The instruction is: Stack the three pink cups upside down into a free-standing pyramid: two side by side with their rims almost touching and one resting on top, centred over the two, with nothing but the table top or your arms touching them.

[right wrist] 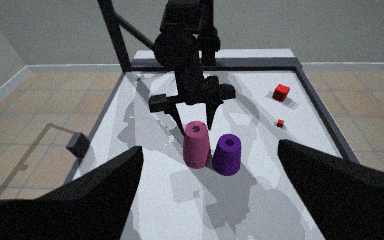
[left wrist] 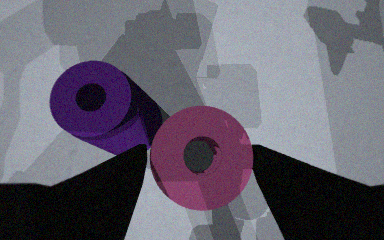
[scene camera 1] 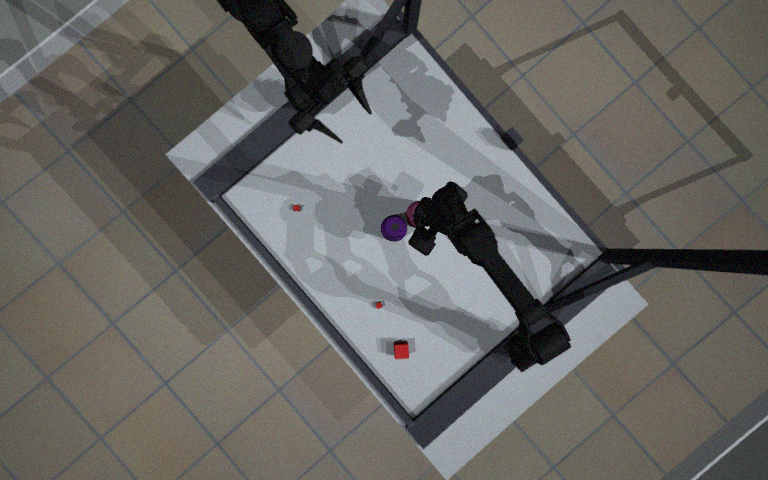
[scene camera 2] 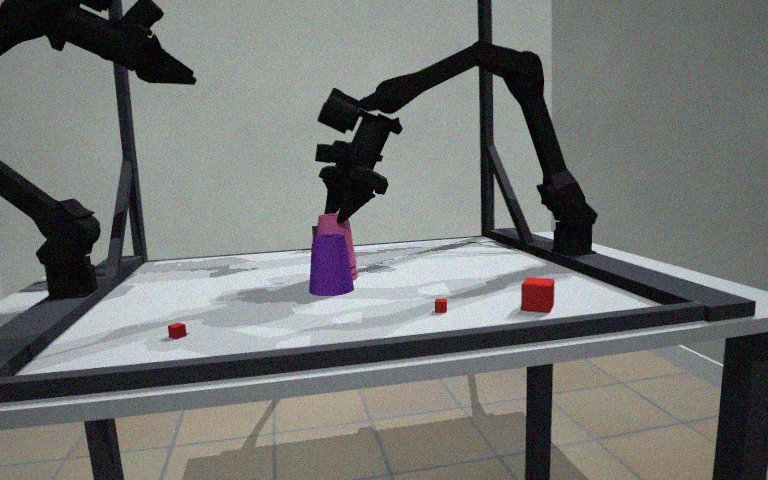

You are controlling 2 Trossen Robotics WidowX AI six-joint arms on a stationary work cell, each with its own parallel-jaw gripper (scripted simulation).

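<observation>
My left gripper appears in scene camera 1 and scene camera 2, and I see it also in the left wrist view (199, 151) and the right wrist view (196, 132). On my left gripper, (scene camera 1: 422, 239) and (scene camera 2: 360, 166) are the same spot. Scene camera 1 and scene camera 2 show my right gripper as well, as does the right wrist view (210, 149), but it is out of frame in the left wrist view. For my right gripper, too, (scene camera 1: 354, 84) and (scene camera 2: 163, 49) are one and the same spot.
</observation>
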